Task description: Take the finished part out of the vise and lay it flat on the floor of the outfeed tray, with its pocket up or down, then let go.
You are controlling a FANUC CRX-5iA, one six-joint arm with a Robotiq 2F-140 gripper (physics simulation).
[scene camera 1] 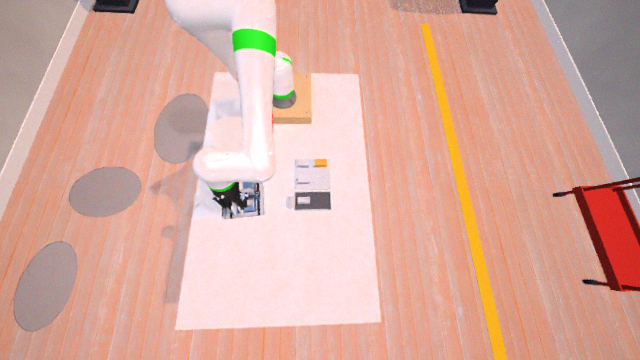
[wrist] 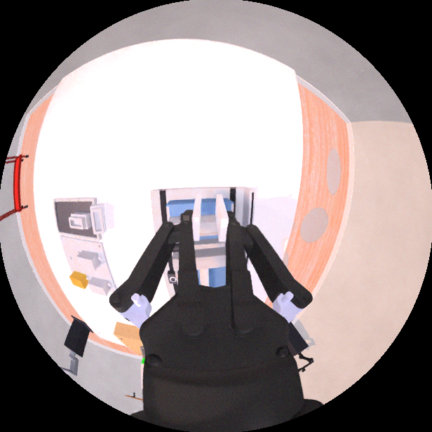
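Where they show: gripper, fingertip midpoint: [scene camera 1: 239,211]; arm's base at its link origin: [scene camera 1: 283,98].
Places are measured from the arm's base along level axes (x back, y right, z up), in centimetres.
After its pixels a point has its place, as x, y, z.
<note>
The vise [scene camera 1: 254,207] {-61.2, 9.8, -1.6} [wrist: 177,207], grey with blue parts, stands on the left of the white sheet, partly hidden by the arm and fingers. My gripper [scene camera 1: 239,206] {-63.7, 15.8, 0.8} [wrist: 208,203] is over the vise with its pale pads a small gap apart. The blue and grey of the vise show through the gap, and I see nothing held between the tips. I cannot tell the finished part apart from the vise's pale surfaces. A dark-floored tray [scene camera 1: 320,201] {-56.8, -21.9, -5.8} [wrist: 63,212], possibly the outfeed tray, lies to the right of the vise in the scene view, with a pale block [scene camera 1: 303,200] {-56.8, -13.3, -3.7} [wrist: 79,221] on it.
A light grey plate [scene camera 1: 320,181] {-46.2, -21.7, -5.6} [wrist: 74,247] adjoins the dark tray and bears a yellow block [scene camera 1: 320,163] {-37.6, -21.4, -1.9} [wrist: 78,279] and pale pieces. A pale hollow piece [scene camera 1: 290,202] {-58.3, -7.1, -2.3} [wrist: 98,220] is at the tray's left edge in the scene view. A wooden base [scene camera 1: 304,107] {-5.8, -12.0, 0.3} stands behind.
</note>
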